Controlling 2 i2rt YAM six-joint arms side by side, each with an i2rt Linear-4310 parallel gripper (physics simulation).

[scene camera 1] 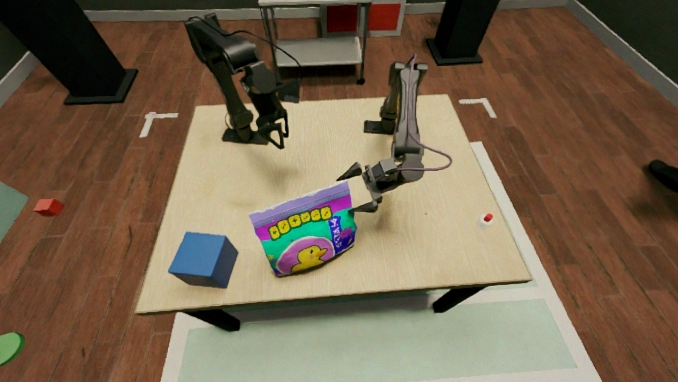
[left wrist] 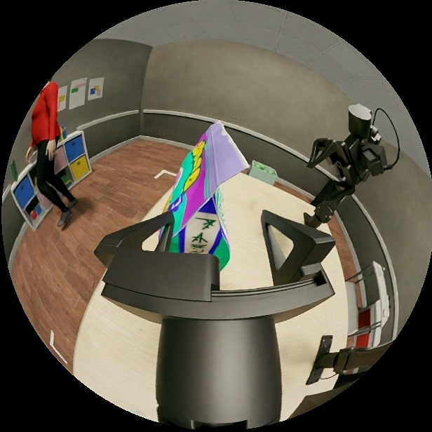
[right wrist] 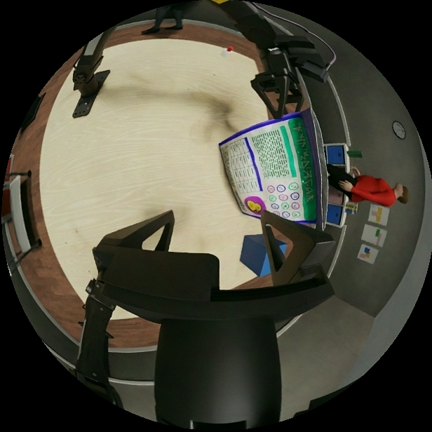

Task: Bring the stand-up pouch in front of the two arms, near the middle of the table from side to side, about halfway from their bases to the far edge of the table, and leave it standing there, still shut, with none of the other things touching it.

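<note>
The stand-up pouch (scene camera 1: 305,235) (left wrist: 227,155) (right wrist: 270,170), purple, magenta and teal with a yellow duck, stands upright on the table (scene camera 1: 425,255), left of the picture's middle and towards the near edge in scene camera 1. Its top is shut. My left gripper (scene camera 1: 345,195) (left wrist: 217,214) is open at the pouch's upper right edge; one finger overlaps the pouch in view, and I cannot tell whether they touch. My right gripper (scene camera 1: 284,141) (right wrist: 217,214) is open and empty, above the table near its own base, well away from the pouch.
A blue box (scene camera 1: 197,255) (right wrist: 255,255) stands left of the pouch in scene camera 1, with a gap between them. A small white object with a red top (scene camera 1: 485,221) (right wrist: 227,51) is near the table's right edge. A metal cart (scene camera 1: 320,51) is behind the arms.
</note>
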